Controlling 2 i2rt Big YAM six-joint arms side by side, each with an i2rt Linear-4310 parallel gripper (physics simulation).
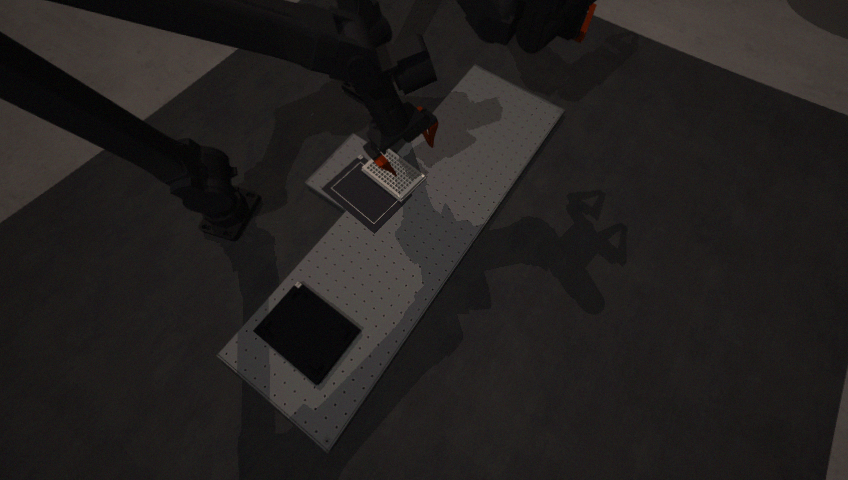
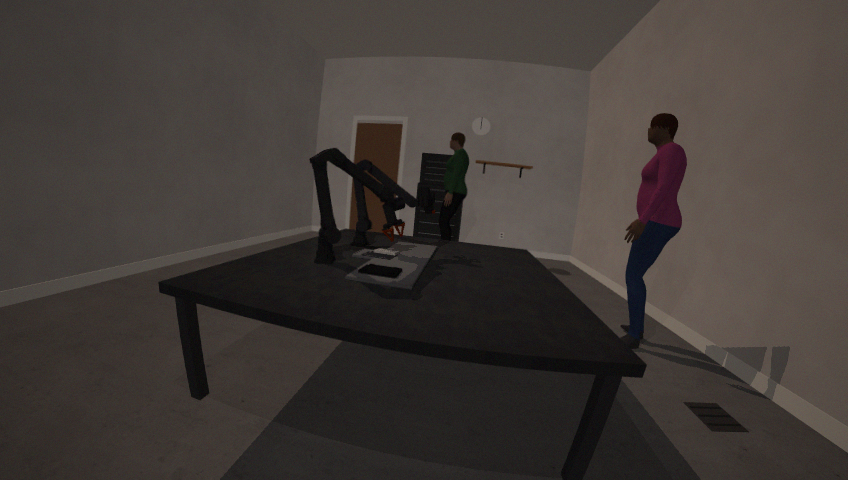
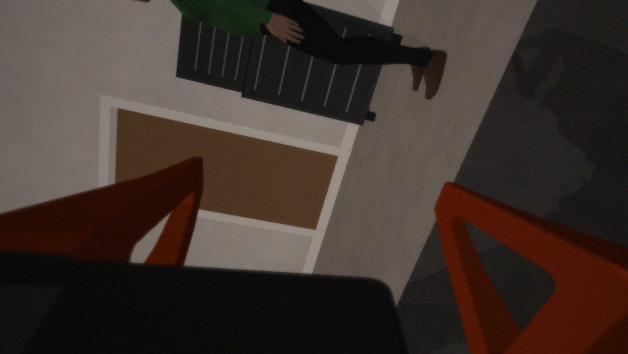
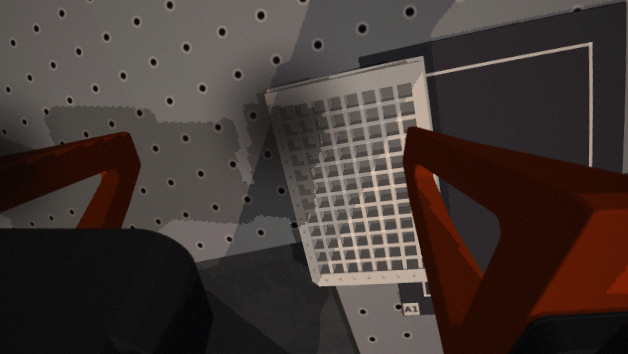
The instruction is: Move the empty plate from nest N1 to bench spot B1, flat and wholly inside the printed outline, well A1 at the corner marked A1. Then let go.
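Note:
The white plate lies across one long side of the printed outline on the dark pad, partly outside it. I cannot tell whether it is quite flat. The A1 label shows near one end of the plate. The black nest holds no plate. My right gripper is open and empty above the plate, one finger over the plate's outline side, the other over the board. My left gripper is open and empty, away from the board.
A grey perforated board carries the nest and the pad, on a dark table. The right arm reaches in over the board. Two people stand beyond the table, one in green and one in pink.

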